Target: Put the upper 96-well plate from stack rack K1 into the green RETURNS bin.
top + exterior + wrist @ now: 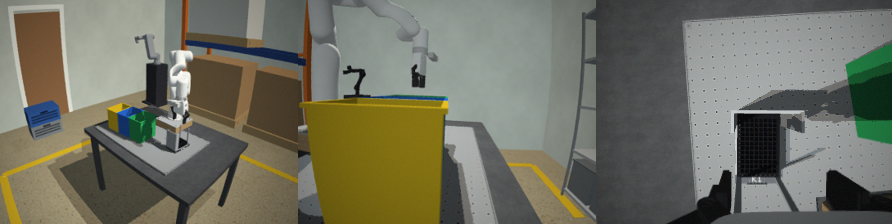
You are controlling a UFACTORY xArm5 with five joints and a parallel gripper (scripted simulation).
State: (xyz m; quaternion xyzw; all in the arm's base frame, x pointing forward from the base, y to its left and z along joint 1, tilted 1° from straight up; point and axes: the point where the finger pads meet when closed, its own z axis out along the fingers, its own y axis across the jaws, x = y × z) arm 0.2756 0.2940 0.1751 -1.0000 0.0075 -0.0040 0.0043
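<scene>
Now: hand 180 mm above the black 96-well plate. The rest, counted from my hand: green bin: 280 mm to the right, 130 mm below, 100 mm ahead; then yellow bin: 540 mm to the right, 140 mm ahead, 130 mm below; then blue bin: 410 mm to the right, 130 mm below, 120 mm ahead.
</scene>
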